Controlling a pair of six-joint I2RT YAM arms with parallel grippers.
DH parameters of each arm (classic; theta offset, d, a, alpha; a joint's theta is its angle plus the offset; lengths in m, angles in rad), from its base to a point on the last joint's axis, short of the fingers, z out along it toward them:
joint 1: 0 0.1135 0.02 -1.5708
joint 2: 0 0 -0.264 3.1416
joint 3: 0.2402 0 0.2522 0
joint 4: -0.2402 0 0.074 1.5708
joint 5: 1.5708 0 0 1.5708
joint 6: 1.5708 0.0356 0 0
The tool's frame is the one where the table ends.
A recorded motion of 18 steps. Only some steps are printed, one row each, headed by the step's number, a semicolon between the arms.
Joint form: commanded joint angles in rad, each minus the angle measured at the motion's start. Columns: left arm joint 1, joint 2, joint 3, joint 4, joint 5, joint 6; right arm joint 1, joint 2, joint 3, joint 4, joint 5, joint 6.
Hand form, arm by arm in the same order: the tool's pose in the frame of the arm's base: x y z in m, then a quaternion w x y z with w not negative. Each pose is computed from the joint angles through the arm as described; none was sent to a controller.
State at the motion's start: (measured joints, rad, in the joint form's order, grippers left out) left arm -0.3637 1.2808 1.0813 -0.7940 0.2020 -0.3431; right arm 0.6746 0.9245 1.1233 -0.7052 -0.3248 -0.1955
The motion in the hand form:
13: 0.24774 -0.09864 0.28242 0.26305 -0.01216 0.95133 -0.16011; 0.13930 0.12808 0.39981 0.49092 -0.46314 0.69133 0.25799
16: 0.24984 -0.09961 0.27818 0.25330 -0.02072 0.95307 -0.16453; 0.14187 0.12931 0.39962 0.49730 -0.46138 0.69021 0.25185
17: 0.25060 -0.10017 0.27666 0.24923 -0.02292 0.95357 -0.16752; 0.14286 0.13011 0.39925 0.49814 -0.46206 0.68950 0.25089
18: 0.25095 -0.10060 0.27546 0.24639 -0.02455 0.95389 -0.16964; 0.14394 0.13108 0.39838 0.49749 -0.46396 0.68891 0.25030
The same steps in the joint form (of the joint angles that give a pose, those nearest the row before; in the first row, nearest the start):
13: -0.0021 0.0253 -0.0026 0.0700 -0.1038 -0.0797; 0.0015 0.0275 0.0641 0.0451 -0.0410 -0.0713
16: -0.0013 0.0393 -0.0058 0.0730 -0.0934 -0.0993; 0.0003 0.0332 0.0612 0.0632 -0.0285 -0.0764
17: -0.0013 0.0447 -0.0067 0.0744 -0.0864 -0.1058; 0.0005 0.0366 0.0602 0.0685 -0.0275 -0.0789
18: -0.0018 0.0478 -0.0084 0.0759 -0.0817 -0.1109; 0.0007 0.0409 0.0588 0.0718 -0.0287 -0.0831

